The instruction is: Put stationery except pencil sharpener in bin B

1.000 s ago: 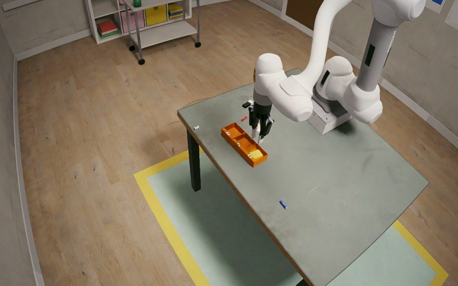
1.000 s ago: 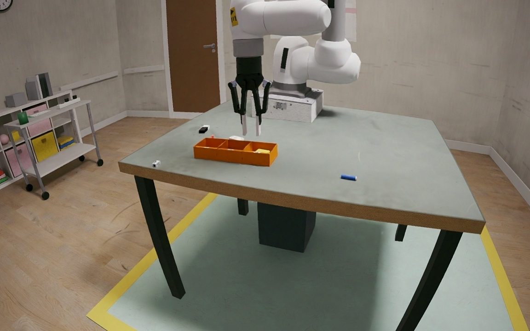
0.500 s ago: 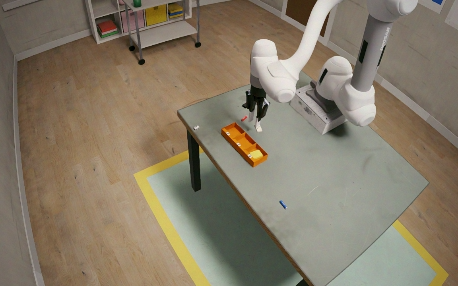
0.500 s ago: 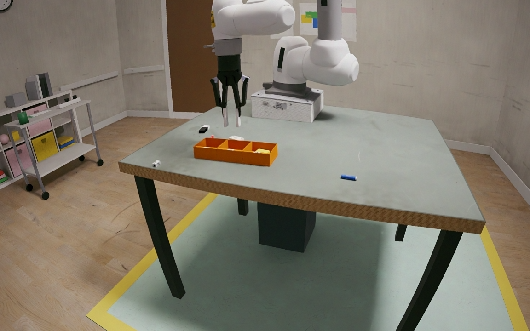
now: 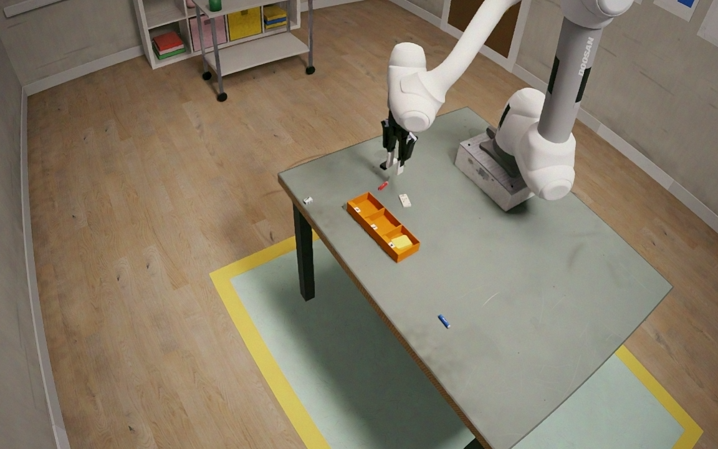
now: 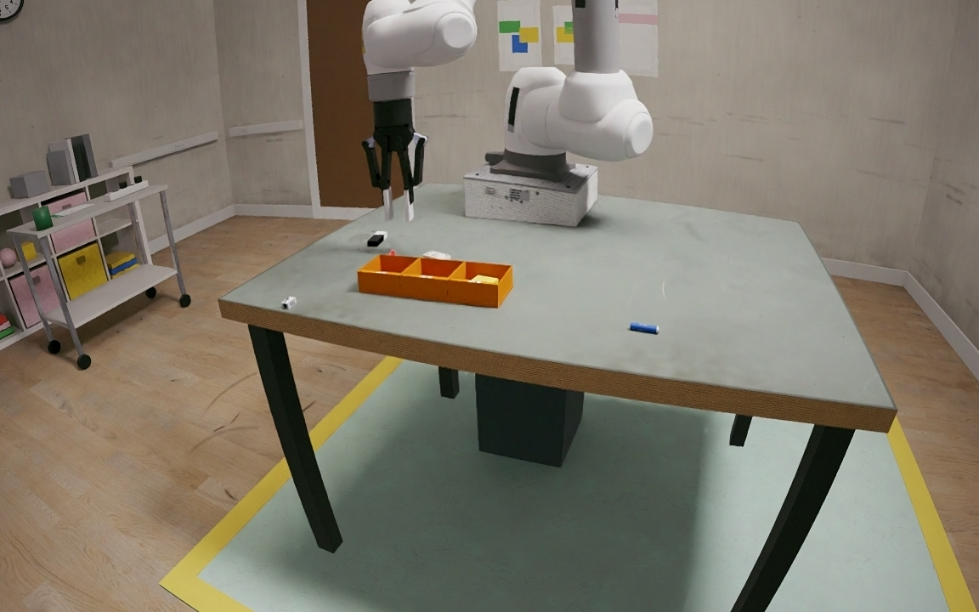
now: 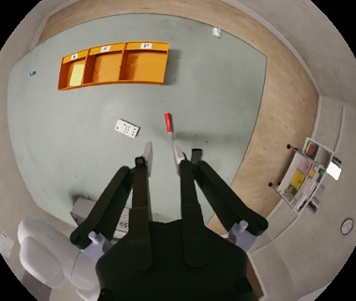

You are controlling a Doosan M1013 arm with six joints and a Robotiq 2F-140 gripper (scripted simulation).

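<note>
My hand is 10 cm above the black piece, 9 cm to the left of it and 6 cm past it. Round my hand: orange bin (15 cm ahead, 14 cm to the left, 8 cm below); red piece (10 cm below, 3 cm ahead, 1 cm to the right); flat white piece (10 cm below, 8 cm to the left, 1 cm ahead).
</note>
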